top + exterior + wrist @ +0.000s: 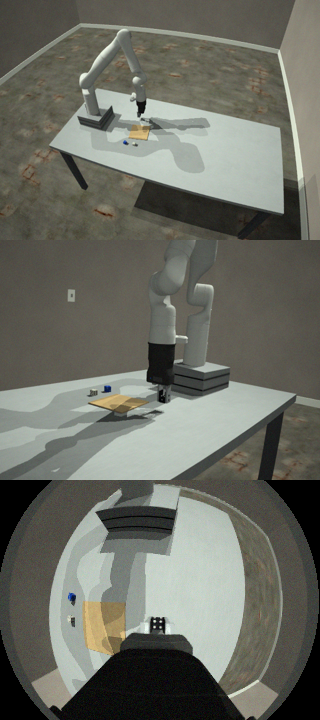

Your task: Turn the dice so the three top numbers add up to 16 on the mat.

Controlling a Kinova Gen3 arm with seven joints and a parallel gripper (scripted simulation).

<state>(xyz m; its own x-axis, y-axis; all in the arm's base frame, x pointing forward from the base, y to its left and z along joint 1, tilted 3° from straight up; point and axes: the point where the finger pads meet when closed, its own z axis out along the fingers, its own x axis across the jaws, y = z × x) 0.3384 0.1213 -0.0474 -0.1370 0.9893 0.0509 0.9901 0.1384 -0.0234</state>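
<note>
The tan mat is 14 cm to the right of my hand, 5 cm ahead of it and 4 cm below it. Round my hand: white die (26 cm to the right, 6 cm ahead, 4 cm below); then blue die (27 cm to the right, 4 cm below, 1 cm behind); then black die (1 cm below).
</note>
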